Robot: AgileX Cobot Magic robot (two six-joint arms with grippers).
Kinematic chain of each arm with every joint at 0, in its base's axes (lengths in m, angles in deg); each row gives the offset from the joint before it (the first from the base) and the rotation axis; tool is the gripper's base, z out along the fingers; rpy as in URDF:
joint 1: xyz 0 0 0.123 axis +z
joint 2: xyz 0 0 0 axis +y
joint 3: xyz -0.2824 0 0.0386 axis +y
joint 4: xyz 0.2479 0 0.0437 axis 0.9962 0 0.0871
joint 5: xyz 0 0 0 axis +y
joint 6: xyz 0.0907 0 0.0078 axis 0.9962 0 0.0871
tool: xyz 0 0 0 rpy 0 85 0
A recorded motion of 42 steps. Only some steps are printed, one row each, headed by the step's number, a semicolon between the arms.
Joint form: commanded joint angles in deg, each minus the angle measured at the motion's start. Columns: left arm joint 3, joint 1, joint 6, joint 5, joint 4, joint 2; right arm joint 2, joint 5, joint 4, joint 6, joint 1, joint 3.
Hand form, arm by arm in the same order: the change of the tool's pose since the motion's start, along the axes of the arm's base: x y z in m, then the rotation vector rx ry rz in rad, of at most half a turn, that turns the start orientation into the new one. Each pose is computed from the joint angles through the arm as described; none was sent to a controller.
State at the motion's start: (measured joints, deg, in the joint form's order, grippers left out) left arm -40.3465 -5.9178 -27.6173 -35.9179 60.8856 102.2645; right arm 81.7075 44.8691 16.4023 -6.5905 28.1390 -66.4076
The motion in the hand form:
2: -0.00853 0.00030 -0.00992 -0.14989 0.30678 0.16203; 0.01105 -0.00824 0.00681 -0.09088 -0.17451 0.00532
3: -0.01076 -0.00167 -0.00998 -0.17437 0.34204 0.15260; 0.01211 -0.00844 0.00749 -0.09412 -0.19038 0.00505
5: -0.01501 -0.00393 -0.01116 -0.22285 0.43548 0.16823; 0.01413 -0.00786 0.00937 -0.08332 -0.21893 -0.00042
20: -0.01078 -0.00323 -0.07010 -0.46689 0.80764 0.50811; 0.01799 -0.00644 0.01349 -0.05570 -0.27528 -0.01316
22: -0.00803 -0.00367 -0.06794 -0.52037 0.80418 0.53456; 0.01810 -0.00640 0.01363 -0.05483 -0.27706 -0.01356
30: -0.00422 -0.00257 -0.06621 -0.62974 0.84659 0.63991; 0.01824 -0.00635 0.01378 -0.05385 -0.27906 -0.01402
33: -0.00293 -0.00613 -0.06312 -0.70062 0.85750 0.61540; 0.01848 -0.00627 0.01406 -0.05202 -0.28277 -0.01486
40: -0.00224 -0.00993 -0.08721 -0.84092 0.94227 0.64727; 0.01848 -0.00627 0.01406 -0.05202 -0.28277 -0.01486
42: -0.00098 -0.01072 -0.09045 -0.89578 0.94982 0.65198; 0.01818 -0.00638 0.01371 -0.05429 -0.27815 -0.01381
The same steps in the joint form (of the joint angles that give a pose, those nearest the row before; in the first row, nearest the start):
2: 0.32 -0.15 -28.96 3.33 10.47 0.12; -0.42 -5.86 -9.03 -0.31 -0.31 -0.18
3: 0.32 -0.15 -32.85 2.14 13.11 0.12; -0.43 -6.59 -9.61 -0.31 -0.31 -0.17
5: 0.32 -0.15 -42.25 0.86 18.15 0.12; -0.42 -8.36 -9.78 -0.31 -0.31 -0.18
20: 0.19 -0.15 -59.56 -0.14 8.64 12.21; -0.42 -12.02 -9.78 -0.31 -0.31 -0.18
22: 0.19 -0.15 -59.42 -1.24 5.40 12.21; -0.43 -12.14 -9.78 -0.31 -0.31 -0.18
30: 0.19 -0.15 -64.35 -1.57 0.93 12.21; -0.42 -12.27 -9.78 -0.31 -0.31 -0.18
33: 0.19 -0.15 -64.98 -5.34 -0.42 12.52; -0.43 -12.51 -9.78 -0.31 -0.31 -0.17
40: 0.19 -0.15 -65.58 -12.92 -6.18 18.95; -0.43 -12.51 -9.78 -0.31 -0.31 -0.17
42: 0.19 -0.15 -65.58 -15.60 -8.34 20.27; -0.42 -12.21 -9.78 -0.31 -0.31 -0.18

